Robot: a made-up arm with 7 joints.
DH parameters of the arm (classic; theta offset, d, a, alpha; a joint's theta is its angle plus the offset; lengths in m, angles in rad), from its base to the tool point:
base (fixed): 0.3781 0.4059 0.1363 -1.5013
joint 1: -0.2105 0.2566 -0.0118 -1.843
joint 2: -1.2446 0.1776 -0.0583 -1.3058
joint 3: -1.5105 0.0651 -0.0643 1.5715
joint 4: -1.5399 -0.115 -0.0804 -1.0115
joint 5: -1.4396 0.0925 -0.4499 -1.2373
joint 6: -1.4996 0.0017 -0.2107 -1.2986
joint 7: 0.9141 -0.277 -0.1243 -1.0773
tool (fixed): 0.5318 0.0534 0 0
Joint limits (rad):
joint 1: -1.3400..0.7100
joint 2: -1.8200..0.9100
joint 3: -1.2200..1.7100
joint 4: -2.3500..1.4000
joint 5: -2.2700..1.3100
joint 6: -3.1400..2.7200
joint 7: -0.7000..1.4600
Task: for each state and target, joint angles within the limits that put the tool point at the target. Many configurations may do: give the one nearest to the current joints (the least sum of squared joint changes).
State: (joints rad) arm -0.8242 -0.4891 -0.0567 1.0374 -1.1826 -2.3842 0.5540
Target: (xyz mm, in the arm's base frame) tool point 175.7 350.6 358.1
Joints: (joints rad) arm -0.7486 -0.5493 -0.0935 1.0326 -1.0973 -2.1782 0.5981
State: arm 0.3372 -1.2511 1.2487 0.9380 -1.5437 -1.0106 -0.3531
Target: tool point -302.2 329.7 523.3
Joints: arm 0.2418 -0.9340 1.1224 1.3239 -1.2696 -0.7801 -0.3657
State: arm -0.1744 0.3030 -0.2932 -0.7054 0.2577 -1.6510 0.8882
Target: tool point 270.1 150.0 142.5
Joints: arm -0.3679 0.2465 -0.7552 -0.2610 0.4731 -2.6658 0.4377
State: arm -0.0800 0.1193 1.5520 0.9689 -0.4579 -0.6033 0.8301
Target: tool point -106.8 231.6 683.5
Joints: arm -0.1693 0.1117 1.7100 0.8950 -0.5801 -1.1634 0.6983
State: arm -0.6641 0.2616 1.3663 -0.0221 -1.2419 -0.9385 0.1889
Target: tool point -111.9 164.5 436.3
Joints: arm -0.6613 0.2358 1.0474 0.1826 -1.1010 -1.4867 0.1547
